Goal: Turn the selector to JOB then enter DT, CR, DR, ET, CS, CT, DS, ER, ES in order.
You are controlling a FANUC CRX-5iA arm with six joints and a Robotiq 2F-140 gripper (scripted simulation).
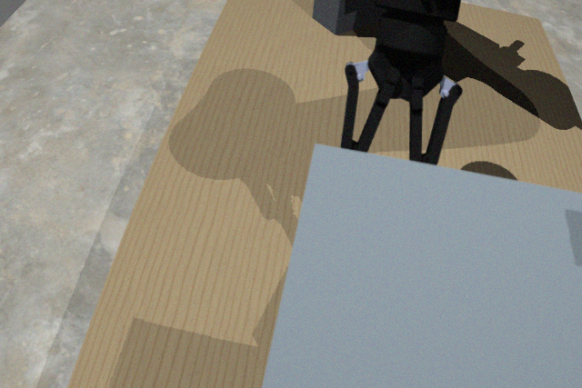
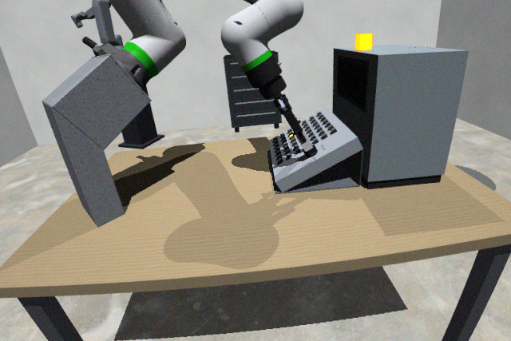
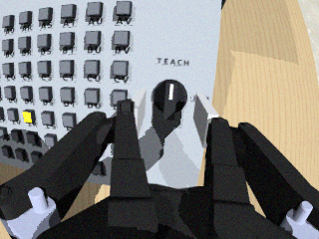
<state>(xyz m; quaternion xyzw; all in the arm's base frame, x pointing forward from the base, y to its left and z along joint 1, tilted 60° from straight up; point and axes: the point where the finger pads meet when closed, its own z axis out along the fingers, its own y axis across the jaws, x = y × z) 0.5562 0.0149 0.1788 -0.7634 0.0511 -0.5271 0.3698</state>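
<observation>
Right now my hand is 40 mm above the black selector knob, 30 mm short of it and 10 mm to the right of it. Round my hand: sloped keypad: 120 mm to the left, 90 mm below.
</observation>
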